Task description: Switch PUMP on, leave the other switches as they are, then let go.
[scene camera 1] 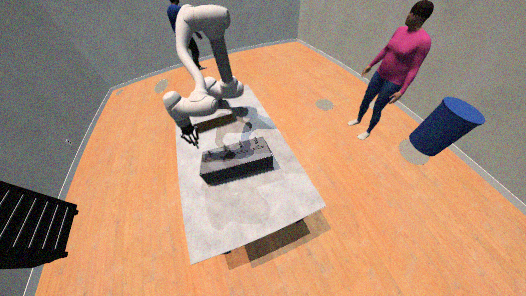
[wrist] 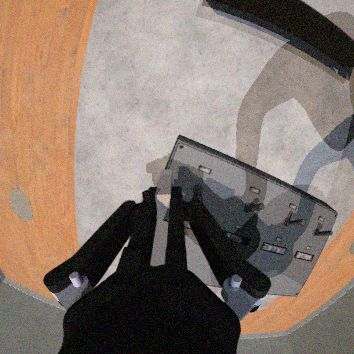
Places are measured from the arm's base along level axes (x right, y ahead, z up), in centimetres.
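Pixels of known places: gripper, between the fingertips: (scene camera 1: pixel 197 147) (wrist: pixel 166 179).
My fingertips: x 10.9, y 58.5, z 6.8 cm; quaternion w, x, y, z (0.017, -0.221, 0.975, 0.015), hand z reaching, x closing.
Ahead of a thing's pixels: the offset from my fingertips to its top centre. "spot": to the spot under its first point. Level surfaces: height alone.
A grey switch box (scene camera 1: pixel 237 169) (wrist: pixel 220 162) stands on the pale table @(dz -16.4 cm) (scene camera 1: pixel 215 212) (wrist: pixel 130 75). Several small levers stand on its top. In the wrist view three show: a left one @(spot: dx -18.3, dy +0.5, dz -5.2 cm) (wrist: pixel 254 206), a middle one @(spot: dx -30.3, dy +0.1, dz -5.8 cm) (wrist: pixel 293 219) and a right one @(spot: dx -42.3, dy -0.7, dz -5.7 cm) (wrist: pixel 323 231). The labels are too small and blurred to read, so I cannot tell which switch is PUMP or its setting. My gripper (scene camera 1: pixel 192 142) (wrist: pixel 166 179) is shut with nothing held. It hangs above and beside the box's left end, clear of the levers in the scene view. Its fingers hide part of the panel in the wrist view.
A long dark-sided block (scene camera 1: pixel 215 122) (wrist: pixel 295 27) lies behind the box, near the arm's base. A person in pink (scene camera 1: pixel 404 52) and a blue barrel (scene camera 1: pixel 445 129) stand to the right. Another person (scene camera 1: pixel 173 15) is behind the arm. A black slatted object (scene camera 1: pixel 62 230) is at the left.
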